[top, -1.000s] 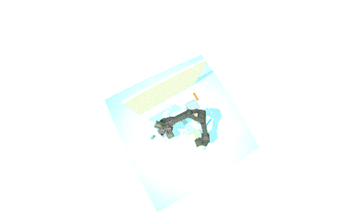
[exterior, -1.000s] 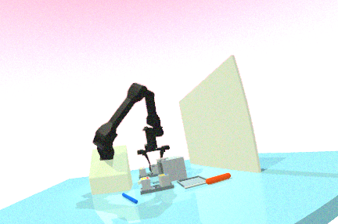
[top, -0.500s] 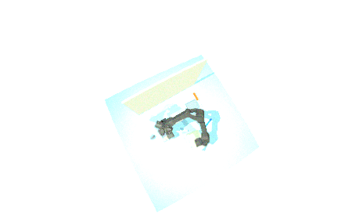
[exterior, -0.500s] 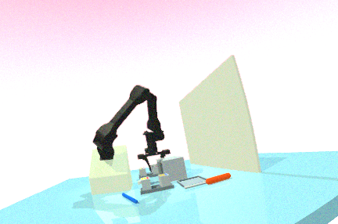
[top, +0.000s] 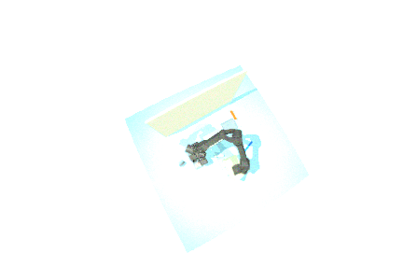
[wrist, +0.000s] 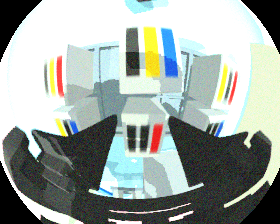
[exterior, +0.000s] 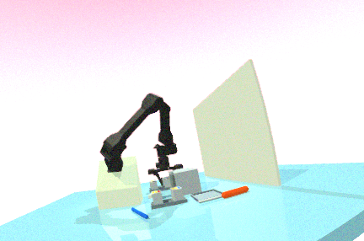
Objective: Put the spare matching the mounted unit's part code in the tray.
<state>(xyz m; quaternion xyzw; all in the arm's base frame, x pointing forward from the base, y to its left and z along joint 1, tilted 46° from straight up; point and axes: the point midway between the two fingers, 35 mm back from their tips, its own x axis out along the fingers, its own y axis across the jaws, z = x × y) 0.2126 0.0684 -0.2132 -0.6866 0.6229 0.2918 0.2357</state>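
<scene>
The tray is 340 mm to the right of my gripper tip, 140 mm ahead of it and 20 mm below it. Round my gripper tip: grey spare: 20 mm above; then mounted unit: 150 mm to the right, 80 mm ahead, 30 mm above; then tall beige panel: 310 mm ahead, 210 mm above, 110 mm to the right.
</scene>
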